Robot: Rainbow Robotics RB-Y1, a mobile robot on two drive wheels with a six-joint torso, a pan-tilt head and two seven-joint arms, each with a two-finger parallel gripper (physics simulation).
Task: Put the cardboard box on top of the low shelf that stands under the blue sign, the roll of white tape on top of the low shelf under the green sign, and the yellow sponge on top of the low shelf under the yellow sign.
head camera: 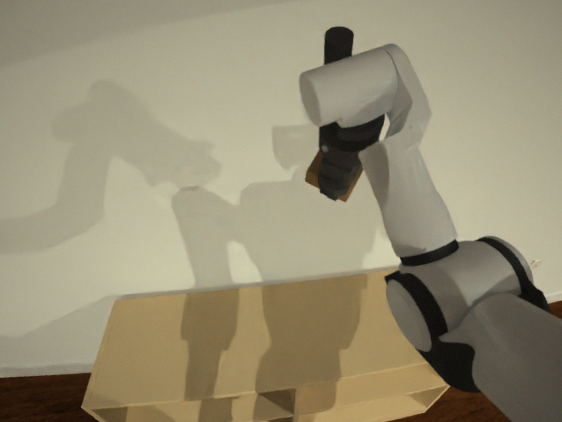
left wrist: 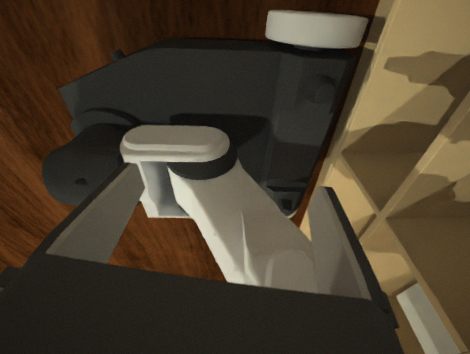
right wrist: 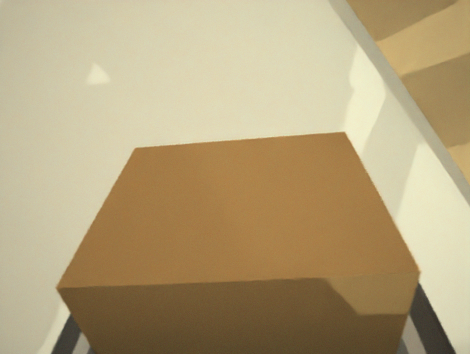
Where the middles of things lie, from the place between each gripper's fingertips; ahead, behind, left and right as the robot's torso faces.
Labels:
Right now the cardboard box [right wrist: 287, 237] is 660 mm above my left hand, 520 mm ahead of it and 360 mm to the right of it.
I see the cardboard box 20 mm to the left of my right hand and 20 mm above it.

